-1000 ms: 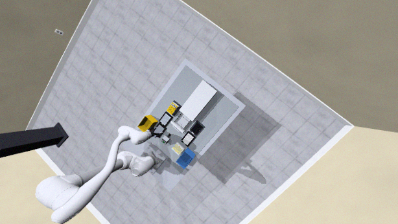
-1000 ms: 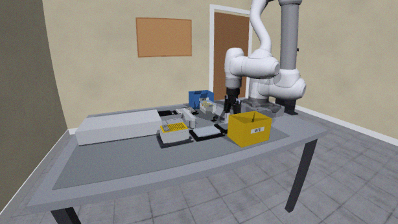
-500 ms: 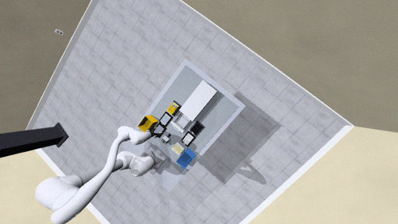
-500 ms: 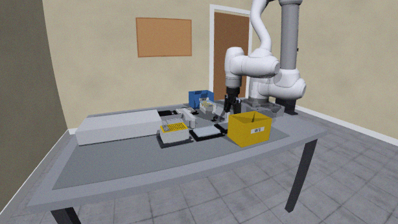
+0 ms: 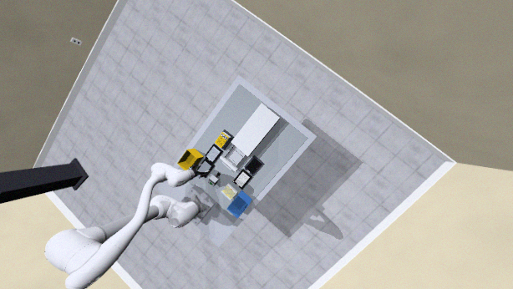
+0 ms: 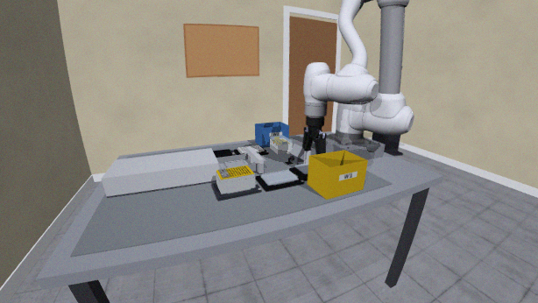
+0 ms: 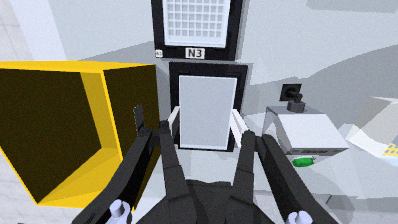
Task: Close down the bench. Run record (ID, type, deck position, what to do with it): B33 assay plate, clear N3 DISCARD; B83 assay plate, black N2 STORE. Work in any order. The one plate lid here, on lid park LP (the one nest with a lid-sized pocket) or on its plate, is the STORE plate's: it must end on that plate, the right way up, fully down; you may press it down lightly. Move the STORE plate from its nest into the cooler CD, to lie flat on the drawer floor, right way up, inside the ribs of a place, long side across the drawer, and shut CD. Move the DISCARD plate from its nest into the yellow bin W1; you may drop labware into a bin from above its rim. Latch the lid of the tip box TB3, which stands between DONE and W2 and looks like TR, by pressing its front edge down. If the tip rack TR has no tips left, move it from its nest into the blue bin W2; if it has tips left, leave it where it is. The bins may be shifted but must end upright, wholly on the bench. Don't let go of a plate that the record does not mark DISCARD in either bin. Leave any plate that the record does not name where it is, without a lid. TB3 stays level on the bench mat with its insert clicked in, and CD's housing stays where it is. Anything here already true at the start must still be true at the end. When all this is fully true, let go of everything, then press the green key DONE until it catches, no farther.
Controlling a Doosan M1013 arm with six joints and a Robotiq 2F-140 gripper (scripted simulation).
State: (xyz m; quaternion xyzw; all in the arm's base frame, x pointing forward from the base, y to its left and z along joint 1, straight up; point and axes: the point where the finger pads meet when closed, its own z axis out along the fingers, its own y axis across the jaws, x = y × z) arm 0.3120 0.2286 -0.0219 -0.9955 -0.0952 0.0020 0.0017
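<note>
My hand is 9 cm short of the N3 label, 4 cm to the right of it and 4 cm above it. Also, from my hand: yellow bin W1 (15 cm to the left, 4 cm behind, 1 cm below); see-through plate lid (2 cm below); green key (16 cm to the right, 2 cm behind, 2 cm above).
</note>
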